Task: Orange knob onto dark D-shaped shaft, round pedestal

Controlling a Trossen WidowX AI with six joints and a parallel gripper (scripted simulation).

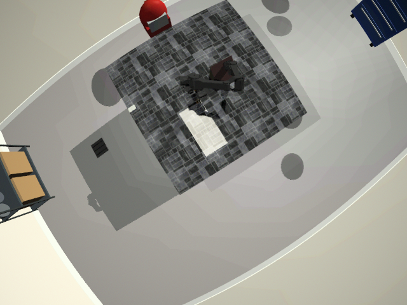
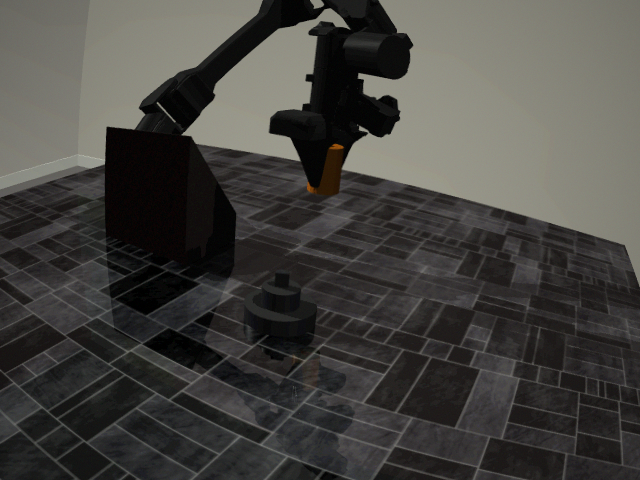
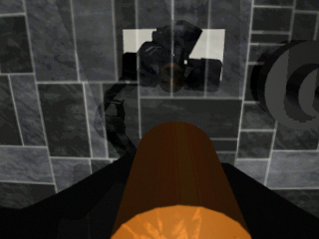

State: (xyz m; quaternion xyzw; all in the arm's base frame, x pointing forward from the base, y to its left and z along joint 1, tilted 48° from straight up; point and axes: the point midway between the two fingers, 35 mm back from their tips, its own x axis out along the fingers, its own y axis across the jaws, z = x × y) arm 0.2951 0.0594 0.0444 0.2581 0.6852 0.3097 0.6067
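The round pedestal lies 30 mm ahead of my gripper tip, 120 mm to the right of it and 100 mm below it. From my gripper tip the other things lie so: orange knob 20 mm above.
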